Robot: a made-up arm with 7 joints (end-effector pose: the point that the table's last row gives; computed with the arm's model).
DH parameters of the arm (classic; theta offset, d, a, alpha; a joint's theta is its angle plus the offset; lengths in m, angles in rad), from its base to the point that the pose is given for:
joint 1: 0 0.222 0 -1.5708
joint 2: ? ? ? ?
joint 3: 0 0.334 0.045 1.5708
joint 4: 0 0 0.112 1.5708
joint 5: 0 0.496 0 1.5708
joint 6: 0 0 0.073 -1.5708
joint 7: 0 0.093 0 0
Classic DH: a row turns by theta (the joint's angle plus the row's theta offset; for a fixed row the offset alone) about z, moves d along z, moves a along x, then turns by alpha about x.
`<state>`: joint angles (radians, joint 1 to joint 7).
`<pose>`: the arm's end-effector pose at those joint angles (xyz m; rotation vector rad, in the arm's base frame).
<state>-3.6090 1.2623 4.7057 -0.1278 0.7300 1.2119 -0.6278</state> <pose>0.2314 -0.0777 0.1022 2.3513 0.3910 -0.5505</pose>
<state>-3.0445 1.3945 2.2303 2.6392 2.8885 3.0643 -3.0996</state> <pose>-0.7523 -0.1212 0.4208 -1.9715 0.7935 -0.6947</pose>
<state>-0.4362 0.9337 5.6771 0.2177 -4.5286 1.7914 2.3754</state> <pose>0.0027 -0.0893 -0.1207 -2.3638 -0.9128 -1.7071</pose>
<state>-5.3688 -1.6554 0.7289 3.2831 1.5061 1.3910 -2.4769</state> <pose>-0.5082 -0.7204 -0.0123 -2.3366 -0.6228 0.8348</pose>
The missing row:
joint 2: 0 0 0 1.5708
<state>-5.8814 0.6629 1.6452 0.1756 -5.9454 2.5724 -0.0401</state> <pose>-0.1491 0.0761 0.1602 -0.1846 0.9377 -1.6266</pose>
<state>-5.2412 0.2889 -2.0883 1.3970 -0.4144 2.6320 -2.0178</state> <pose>0.2521 -0.3708 0.5590 -1.9343 -0.5484 0.7223</pose>
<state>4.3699 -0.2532 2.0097 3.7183 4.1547 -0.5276 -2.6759</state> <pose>-0.2379 0.2443 0.9650 -0.3013 -0.7093 -1.5685</pose>
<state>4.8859 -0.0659 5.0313 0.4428 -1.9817 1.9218 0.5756</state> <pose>-0.4135 -0.1105 0.1443 0.9014 -1.3301 -2.5032</pose>
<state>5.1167 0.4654 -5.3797 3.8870 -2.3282 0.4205 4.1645</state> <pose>-0.2775 -0.1914 0.9943 1.0317 -0.3870 -1.5410</pose>
